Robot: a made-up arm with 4 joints. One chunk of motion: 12 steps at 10 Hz.
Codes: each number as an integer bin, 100 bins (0 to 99) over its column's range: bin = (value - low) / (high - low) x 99, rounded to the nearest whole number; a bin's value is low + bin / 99 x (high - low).
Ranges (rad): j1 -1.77..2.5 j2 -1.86..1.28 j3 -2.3..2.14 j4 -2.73..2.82
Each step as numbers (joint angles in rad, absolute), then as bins.
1 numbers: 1.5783 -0.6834 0.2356 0.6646
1 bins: 78 37 57 61
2 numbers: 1.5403 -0.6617 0.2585 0.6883
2 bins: 77 38 57 61
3 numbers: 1.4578 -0.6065 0.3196 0.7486
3 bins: 75 40 58 62
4 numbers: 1.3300 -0.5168 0.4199 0.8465
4 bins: 72 42 61 64
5 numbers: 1.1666 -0.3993 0.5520 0.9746
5 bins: 68 46 64 66
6 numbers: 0.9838 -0.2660 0.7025 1.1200
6 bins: 64 50 67 69
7 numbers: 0.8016 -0.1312 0.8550 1.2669
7 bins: 60 55 70 71
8 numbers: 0.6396 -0.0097 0.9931 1.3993
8 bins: 56 58 73 74
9 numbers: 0.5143 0.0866 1.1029 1.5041
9 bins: 53 61 76 76
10 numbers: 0.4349 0.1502 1.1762 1.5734
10 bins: 51 63 78 77
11 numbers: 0.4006 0.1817 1.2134 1.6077
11 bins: 50 64 78 77
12 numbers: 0.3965 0.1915 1.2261 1.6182
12 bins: 50 65 79 78
